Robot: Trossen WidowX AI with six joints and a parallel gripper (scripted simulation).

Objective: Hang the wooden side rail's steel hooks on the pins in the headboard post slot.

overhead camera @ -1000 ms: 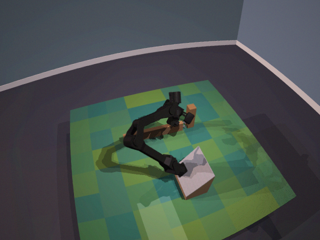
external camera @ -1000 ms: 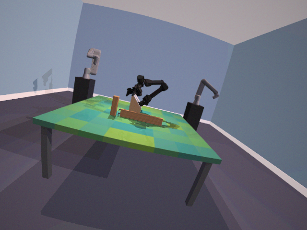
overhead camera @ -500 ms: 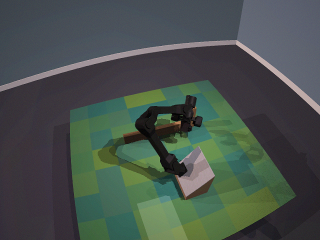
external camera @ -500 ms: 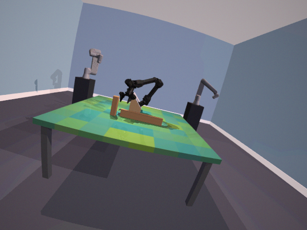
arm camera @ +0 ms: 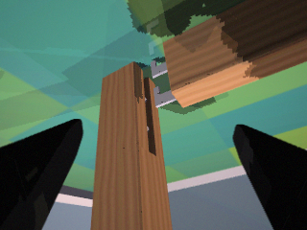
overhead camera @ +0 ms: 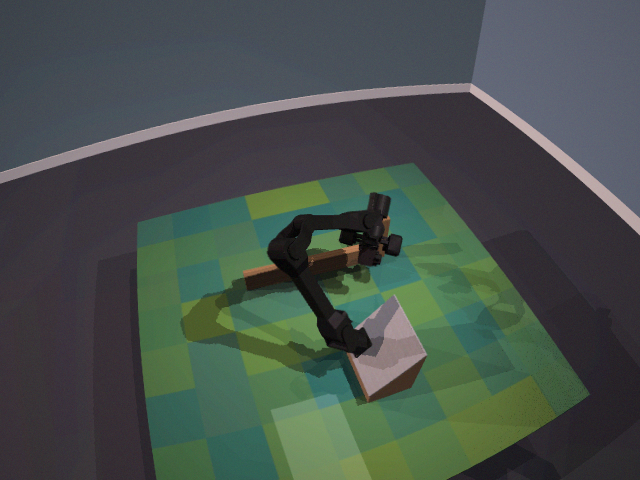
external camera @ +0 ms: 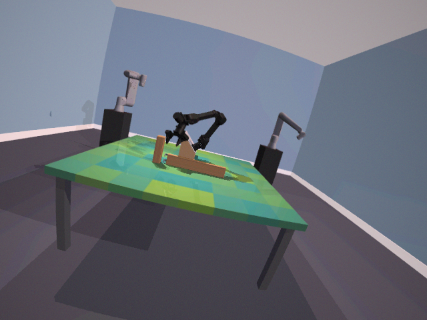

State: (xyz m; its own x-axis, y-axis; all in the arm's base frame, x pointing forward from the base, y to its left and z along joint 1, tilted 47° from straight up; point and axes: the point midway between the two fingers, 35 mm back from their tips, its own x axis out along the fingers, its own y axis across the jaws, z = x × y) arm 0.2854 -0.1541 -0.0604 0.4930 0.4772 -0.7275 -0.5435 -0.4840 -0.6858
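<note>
The headboard post lies 60 mm ahead of my gripper tip, 60 mm to the right of it and 40 mm below it.
</note>
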